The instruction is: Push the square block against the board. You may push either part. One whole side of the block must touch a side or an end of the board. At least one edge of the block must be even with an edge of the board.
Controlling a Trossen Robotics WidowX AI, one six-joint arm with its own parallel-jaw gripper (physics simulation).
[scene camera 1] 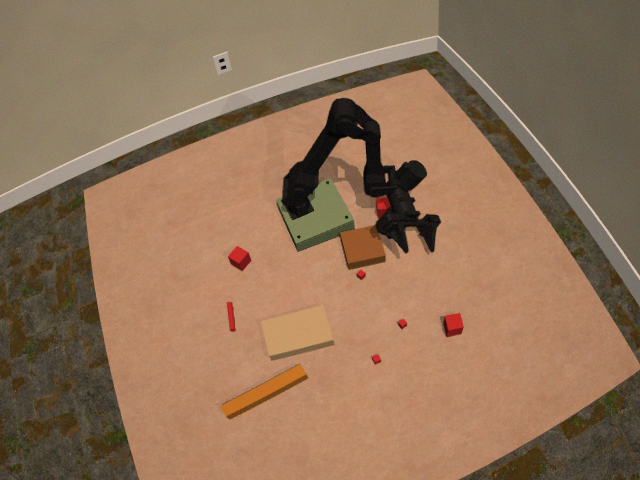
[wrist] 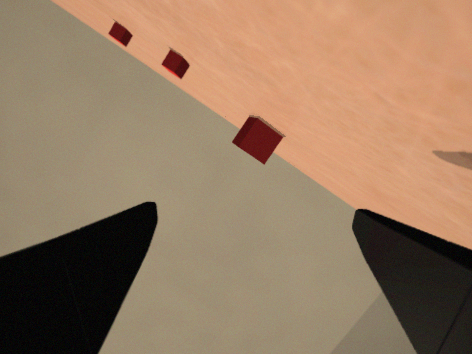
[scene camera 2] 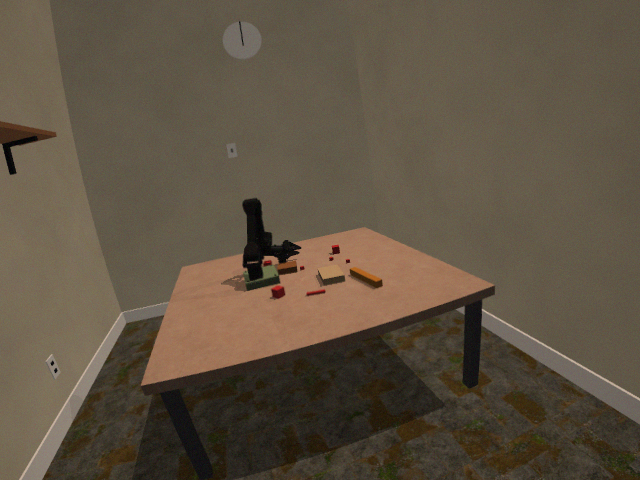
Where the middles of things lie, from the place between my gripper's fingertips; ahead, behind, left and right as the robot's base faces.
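There is the brown square block (scene camera 1: 362, 247), which sits 110 mm to the right of my hand, 110 mm behind it and 40 mm below it. The orange board (scene camera 1: 296, 375) is 490 mm to the right of my hand, and I find it 170 mm ahead of my hand and 40 mm below it.
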